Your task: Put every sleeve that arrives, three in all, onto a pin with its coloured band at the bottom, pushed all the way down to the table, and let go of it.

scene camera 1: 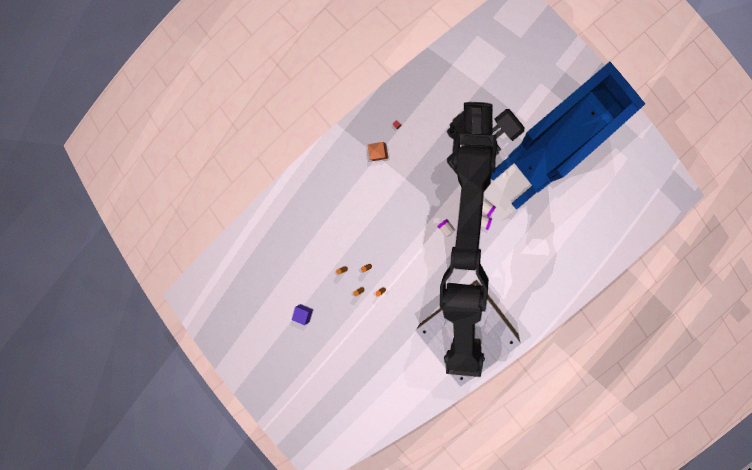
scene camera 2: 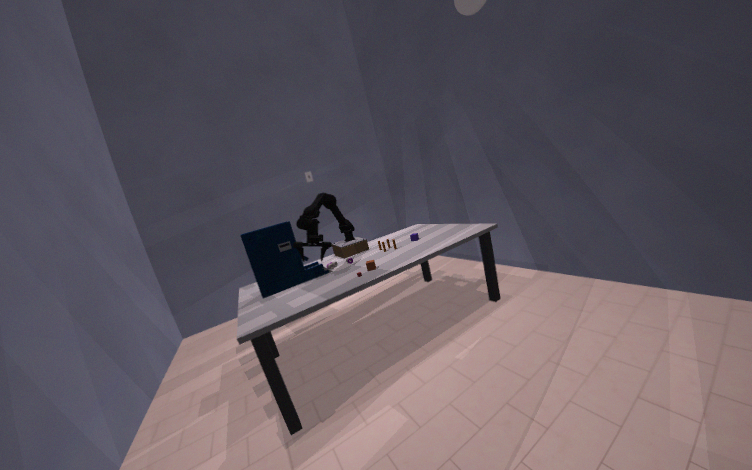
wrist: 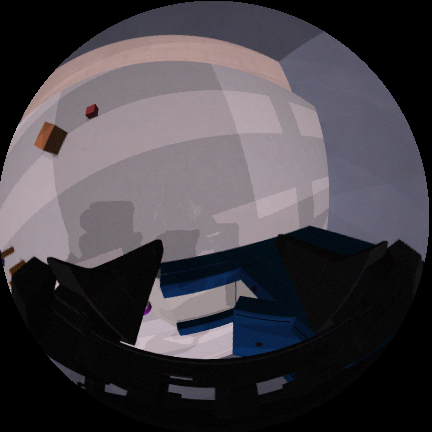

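Three whitish sleeves with magenta bands lie near the chute mouth. One sleeve (scene camera 1: 446, 228) (scene camera 2: 349, 259) lies apart, left of the arm in scene camera 1. The second sleeve (scene camera 1: 487, 207) and third sleeve (scene camera 1: 485, 222) lie close together, partly hidden by the arm. Part of a magenta band (wrist: 147, 308) shows beside a finger in the wrist view. Several orange-brown pins (scene camera 1: 358, 290) (scene camera 2: 388, 243) (wrist: 17, 266) stand upright with no sleeve on them. My gripper (scene camera 2: 314, 257) (wrist: 220, 243) is open and empty, raised above the table near the blue chute (scene camera 1: 571, 133) (scene camera 2: 271, 260) (wrist: 265, 325).
An orange block (scene camera 1: 377, 150) (scene camera 2: 370, 265) (wrist: 50, 138) and a small red cube (scene camera 1: 397, 124) (scene camera 2: 359, 274) (wrist: 91, 111) lie on the table. A purple block (scene camera 1: 302, 314) (scene camera 2: 414, 236) lies beyond the pins. Brown walls (scene camera 1: 502, 317) (scene camera 2: 350, 248) stand around the arm's base. A pale slab (scene camera 1: 507, 186) (wrist: 207, 302) lies at the chute mouth.
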